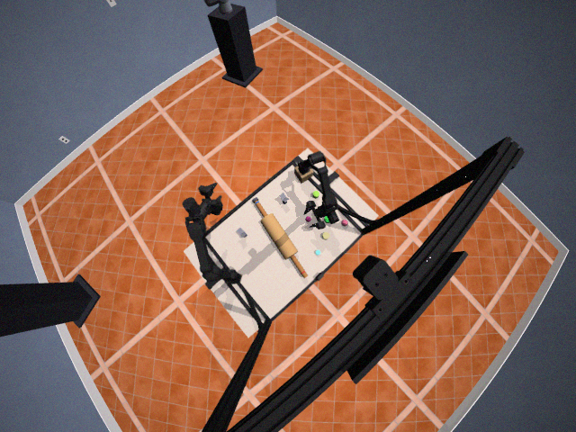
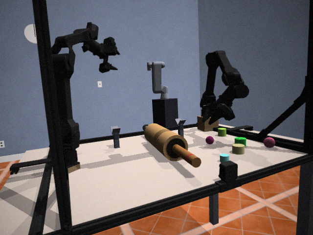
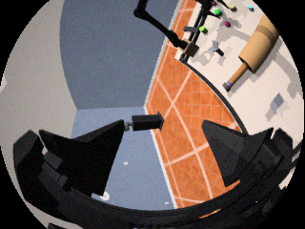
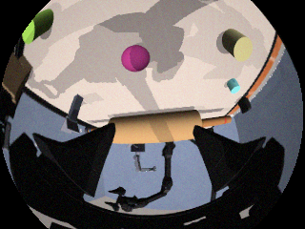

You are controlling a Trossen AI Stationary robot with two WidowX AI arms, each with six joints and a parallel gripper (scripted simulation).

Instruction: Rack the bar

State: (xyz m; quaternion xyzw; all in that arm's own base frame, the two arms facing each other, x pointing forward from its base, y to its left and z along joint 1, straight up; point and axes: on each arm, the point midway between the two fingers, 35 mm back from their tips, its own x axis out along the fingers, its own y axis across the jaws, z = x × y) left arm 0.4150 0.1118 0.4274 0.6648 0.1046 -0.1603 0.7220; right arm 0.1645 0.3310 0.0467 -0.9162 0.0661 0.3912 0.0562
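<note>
My right hand is 2 cm short of the magenta ball, 2 cm to the left of it and 11 cm above it. The rest, counted from my right hand: cyan cylinder (15 cm behind, 15 cm to the left, 12 cm below); then bar (13 cm ahead, 19 cm to the left, 8 cm below); then green cylinder (10 cm behind, 9 cm to the right, 12 cm below).
</note>
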